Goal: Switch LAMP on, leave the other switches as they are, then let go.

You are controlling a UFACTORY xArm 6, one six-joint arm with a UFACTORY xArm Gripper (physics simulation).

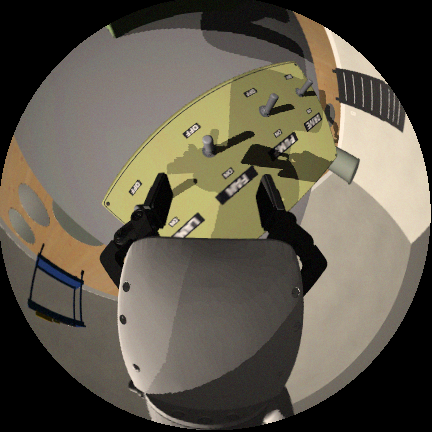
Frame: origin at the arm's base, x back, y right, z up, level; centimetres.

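Seen in the pictures: gripper, fingertip midpoint: (213, 182).
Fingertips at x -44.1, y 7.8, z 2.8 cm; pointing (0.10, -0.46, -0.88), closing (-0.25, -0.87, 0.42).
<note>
A point is followed by its place in that frame.
The yellow-green switch panel (150, 157) @[x -41.7, y 13.0, z -7.1 cm] lies ahead of my gripper. The LAMP label (190, 225) @[x -54.0, y 12.5, z -3.1 cm] is at its near left, partly cut off by the gripper body, with an OFF tag (135, 187) @[x -44.5, y 17.3, z -6.6 cm] and an ON tag (173, 221) @[x -52.1, y 14.7, z -3.9 cm]. The LAMP lever is hidden behind the left finger; a thin shadow shows beside that finger. The FAN lever (208, 145) @[x -42.1, y 5.8, z -1.8 cm] stands between its OFF and ON tags, above the FAN label (237, 185) @[x -50.6, y 2.5, z -3.0 cm]. My gripper (213, 182) @[x -44.1, y 7.8, z 2.8 cm] is open and empty, its fingers over the near part of the panel, the right one to the right of the FAN label.
Two more grey levers (270, 105) @[x -39.0, y -5.6, z -2.9 cm] (304, 88) @[x -35.3, y -17.0, z -3.3 cm] stand farther right on the panel, with blurred labels. A grey-green cylinder (346, 165) is beyond the panel's right edge. A green edge (111, 30) shows at the top. A blue-framed object (59, 272) is at the lower left.
</note>
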